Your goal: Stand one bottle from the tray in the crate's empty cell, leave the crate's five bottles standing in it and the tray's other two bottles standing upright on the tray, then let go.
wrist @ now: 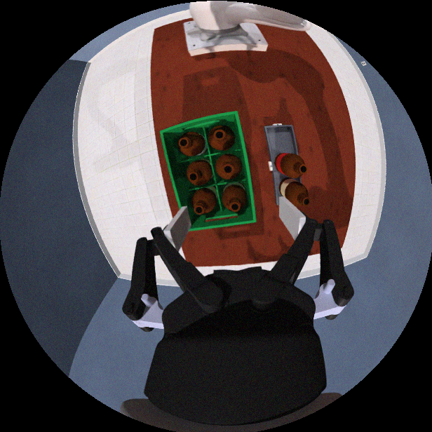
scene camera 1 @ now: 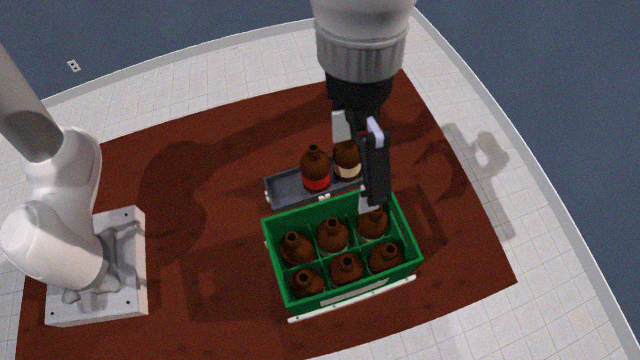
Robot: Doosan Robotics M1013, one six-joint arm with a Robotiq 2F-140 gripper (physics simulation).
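Where they show: gripper, between the fingertips: (scene camera 1: pixel 354 172); arm's base, origin of its link: (scene camera 1: pixel 91 265).
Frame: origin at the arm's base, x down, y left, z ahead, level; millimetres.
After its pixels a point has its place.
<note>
The green crate (scene camera 1: pixel 312 215) @(x -70, y -83, z 612 mm) (wrist: pixel 246 165) has a brown bottle in each of its cells, and all of them look upright. One of these, the corner bottle (scene camera 1: pixel 373 224) @(x -61, y -145, z 726 mm) (wrist: pixel 234 197), stands on the tray side at the end nearest the gripper. On the grey tray (scene camera 1: pixel 287 192) @(x 59, y 61, z 583 mm) (wrist: pixel 281 140) stand a red-labelled bottle (scene camera 1: pixel 315 170) @(x -46, y 35, z 658 mm) (wrist: pixel 291 165) and a cream-labelled bottle (scene camera 1: pixel 347 160) @(x -41, y 38, z 741 mm) (wrist: pixel 295 192), both upright and apart from the crate. My gripper (scene camera 1: pixel 355 162) @(x -258, y -120, z 680 mm) (wrist: pixel 233 210) is wide open and empty, above the bottles. In the scene view its fingers partly hide the cream-labelled bottle and the corner bottle.
The robot's base (scene camera 1: pixel 125 260) @(x 6, y -12, z 110 mm) (wrist: pixel 227 45) stands on the brown table top (scene camera 1: pixel 225 300) @(x 64, y -169, z 348 mm) (wrist: pixel 280 95), at the far end from the gripper. A white strip (scene camera 1: pixel 352 299) @(x 34, y -267, z 636 mm) runs along the crate's outer long side. The tray lies close beside the crate's other long side.
</note>
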